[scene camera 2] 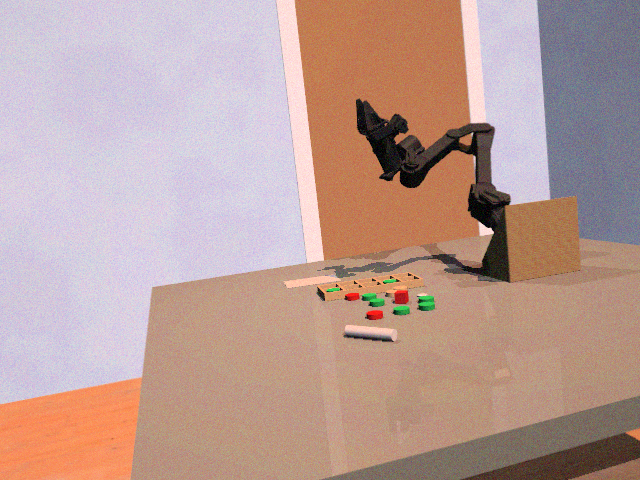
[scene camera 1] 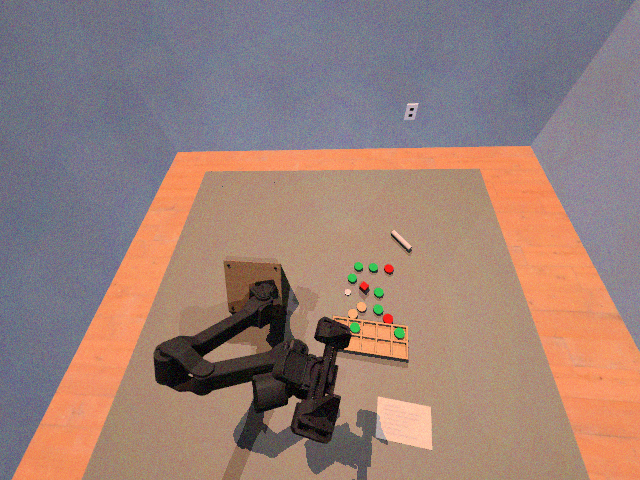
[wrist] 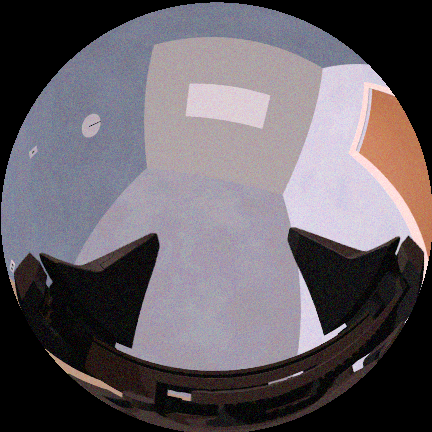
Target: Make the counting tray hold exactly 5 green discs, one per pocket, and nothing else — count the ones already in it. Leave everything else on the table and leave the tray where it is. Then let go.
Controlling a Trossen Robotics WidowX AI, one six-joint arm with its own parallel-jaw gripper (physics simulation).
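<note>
The wooden counting tray (scene camera 1: pixel 393 357) (scene camera 2: pixel 337 296) lies on the table. One green disc (scene camera 1: pixel 354 327) (scene camera 2: pixel 390 281) is in a pocket towards its left in scene camera 1; another green disc (scene camera 1: pixel 399 333) (scene camera 2: pixel 333 289) is in the far right pocket of the same row. My gripper hides the tray's left end there. Several loose green discs, among them one disc (scene camera 1: pixel 378 309) (scene camera 2: pixel 369 297), another (scene camera 1: pixel 378 292) (scene camera 2: pixel 377 302) and a third (scene camera 1: pixel 373 267) (scene camera 2: pixel 401 310), lie outside the tray. My gripper (scene camera 1: pixel 325 376) (scene camera 2: pixel 362 105) (wrist: pixel 224 237) is open and empty, high above the table, fingers pointing up.
Red discs (scene camera 1: pixel 388 318) (scene camera 2: pixel 374 314), a red cube (scene camera 1: pixel 364 285) (scene camera 2: pixel 401 296), tan discs (scene camera 1: pixel 361 306) and a small pale disc (scene camera 1: pixel 347 292) lie near the green discs. A white stick (scene camera 1: pixel 401 240) (scene camera 2: pixel 370 333) lies beyond them. A paper sheet (scene camera 1: pixel 404 422) (scene camera 2: pixel 310 281) lies on the tray's other side.
</note>
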